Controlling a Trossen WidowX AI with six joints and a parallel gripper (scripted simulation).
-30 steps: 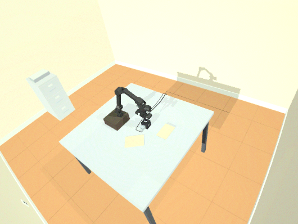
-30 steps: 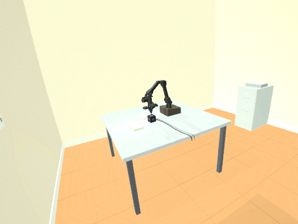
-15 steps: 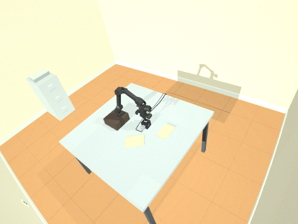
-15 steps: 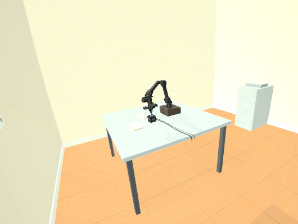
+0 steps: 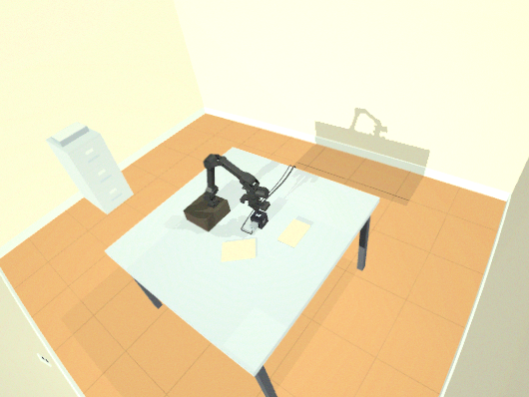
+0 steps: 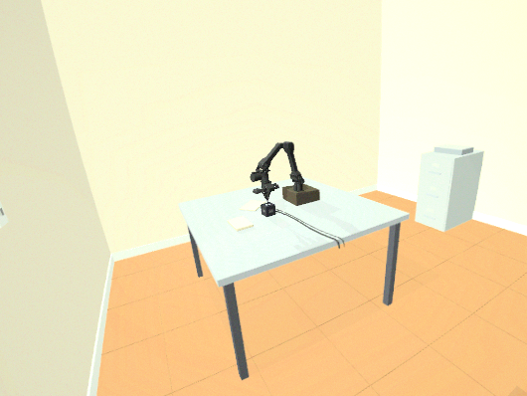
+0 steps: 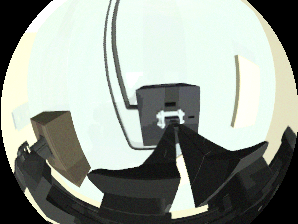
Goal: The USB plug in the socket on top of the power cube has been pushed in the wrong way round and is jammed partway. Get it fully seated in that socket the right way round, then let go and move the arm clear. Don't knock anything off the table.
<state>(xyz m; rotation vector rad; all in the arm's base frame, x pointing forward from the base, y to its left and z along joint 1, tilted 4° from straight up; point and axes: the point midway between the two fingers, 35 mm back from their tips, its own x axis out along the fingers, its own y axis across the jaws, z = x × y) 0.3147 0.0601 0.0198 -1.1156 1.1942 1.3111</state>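
Now: the USB plug 2 cm below my gripper tip.
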